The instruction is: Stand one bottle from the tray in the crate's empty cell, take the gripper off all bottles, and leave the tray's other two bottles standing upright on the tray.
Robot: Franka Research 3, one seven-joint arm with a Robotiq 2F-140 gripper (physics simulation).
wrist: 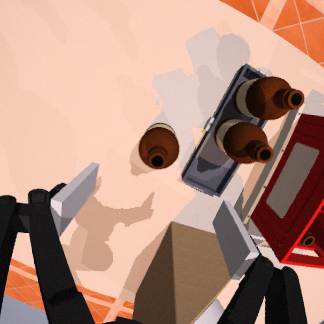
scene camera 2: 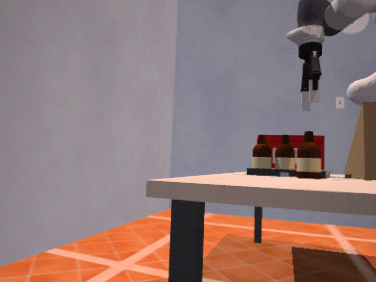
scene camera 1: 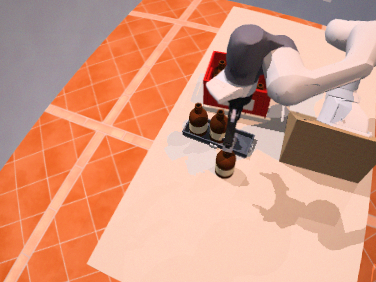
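Note:
A brown bottle (scene camera 1: 225, 164) (scene camera 2: 309, 160) (wrist: 159, 145) stands upright on the table beside the dark tray (scene camera 1: 244, 145) (scene camera 2: 254, 171) (wrist: 209, 176), off it. Two more brown bottles stand upright on the tray: one (scene camera 1: 198, 121) (scene camera 2: 261, 154) (wrist: 270, 97) at its far end, the other (scene camera 1: 219, 128) (scene camera 2: 285, 154) (wrist: 245, 141) near its middle. The red crate (scene camera 1: 259, 108) (scene camera 2: 295, 138) (wrist: 281, 235) stands behind the tray, partly hidden by the arm; its empty cell cannot be seen. My gripper (scene camera 1: 229, 145) (scene camera 2: 310, 97) (wrist: 158, 194) is open and empty, high above the bottles.
A brown box-like block (scene camera 1: 325, 150) (scene camera 2: 369, 140) (wrist: 192, 270) stands on the table to the right of the tray and crate in the first scene view. Bottle necks (scene camera 1: 221, 65) (wrist: 308, 240) show inside the crate. The table edge (scene camera 2: 200, 190) is at the front.

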